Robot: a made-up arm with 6 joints.
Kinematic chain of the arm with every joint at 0, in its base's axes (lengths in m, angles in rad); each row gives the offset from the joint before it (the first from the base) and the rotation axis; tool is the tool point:
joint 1: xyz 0 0 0.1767 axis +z
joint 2: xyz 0 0 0 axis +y
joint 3: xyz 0 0 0.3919 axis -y
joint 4: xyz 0 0 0 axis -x
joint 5: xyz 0.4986 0 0 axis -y
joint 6: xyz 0 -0.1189 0 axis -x
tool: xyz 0 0 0
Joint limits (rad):
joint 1: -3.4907..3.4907
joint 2: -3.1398..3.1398
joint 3: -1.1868..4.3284
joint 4: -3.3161..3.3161
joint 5: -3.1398..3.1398
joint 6: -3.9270..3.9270
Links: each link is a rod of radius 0.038 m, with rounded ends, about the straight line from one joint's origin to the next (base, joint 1, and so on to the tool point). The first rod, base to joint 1, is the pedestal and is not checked.
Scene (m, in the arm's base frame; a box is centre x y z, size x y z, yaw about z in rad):
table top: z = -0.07
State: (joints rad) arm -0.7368 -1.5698 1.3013 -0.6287 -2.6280 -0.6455
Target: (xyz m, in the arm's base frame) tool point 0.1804 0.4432 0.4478
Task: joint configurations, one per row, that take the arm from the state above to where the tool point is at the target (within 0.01 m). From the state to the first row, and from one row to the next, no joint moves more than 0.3 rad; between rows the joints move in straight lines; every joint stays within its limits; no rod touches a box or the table.
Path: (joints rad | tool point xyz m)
1: -0.4499 -1.3528 1.1056 -0.7121 -2.6280 -0.6455 | -0.6877 0.2322 0.6365
2: -0.1630 -1.1357 0.9099 -0.7955 -2.6280 -0.6455 | -0.5146 0.0003 0.8242
3: 0.1239 -0.9187 0.7142 -0.8789 -2.6280 -0.6455 | -0.2398 -0.1063 0.9178
4: 0.4108 -0.7017 0.5185 -0.9624 -2.6280 -0.6455 | 0.0362 -0.0584 0.9108
5: 0.6977 -0.4847 0.3228 -1.0458 -2.6280 -0.6455 | 0.2195 0.1062 0.8126
6: 0.9846 -0.2676 0.1271 -1.1292 -2.6280 -0.6455 | 0.2625 0.3034 0.6471
7: 1.2715 -0.0506 -0.0686 -1.2126 -2.6280 -0.6455 | 0.1804 0.4432 0.4478

